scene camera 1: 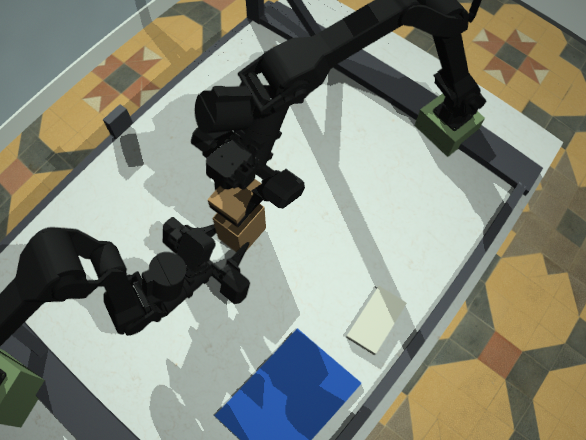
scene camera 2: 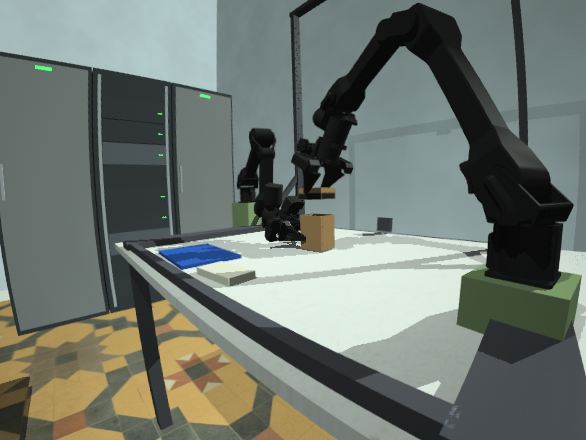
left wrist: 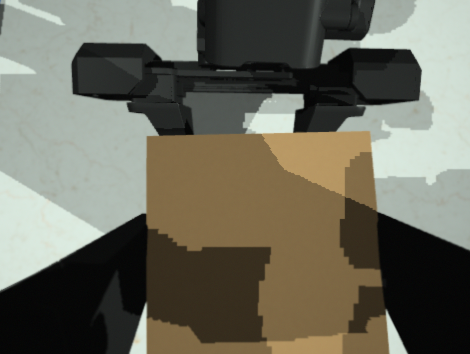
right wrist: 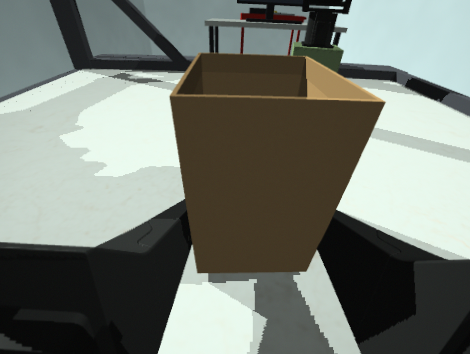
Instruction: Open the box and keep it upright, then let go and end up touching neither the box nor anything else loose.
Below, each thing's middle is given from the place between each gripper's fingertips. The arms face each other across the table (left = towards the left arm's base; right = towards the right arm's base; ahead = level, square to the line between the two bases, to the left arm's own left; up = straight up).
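Flat blue panel (scene camera 2: 187, 257) 30 cm ahead of my left hand, 9 cm to the right of it and 15 cm below it; cream block (scene camera 1: 383, 309) 27 cm ahead of the same hand, 12 cm to the left and 14 cm below. The brown box (scene camera 1: 255, 224) is 10 cm below my left hand and 1 cm to the left of it.
Counted from my right hand, the flat blue panel is 300 mm ahead, 90 mm to the right and 30 mm below; the cream block is 270 mm ahead, 120 mm to the left and 20 mm below. Relative to the brown box, my right hand is 20 mm below, 10 mm to the right and 10 mm past it.
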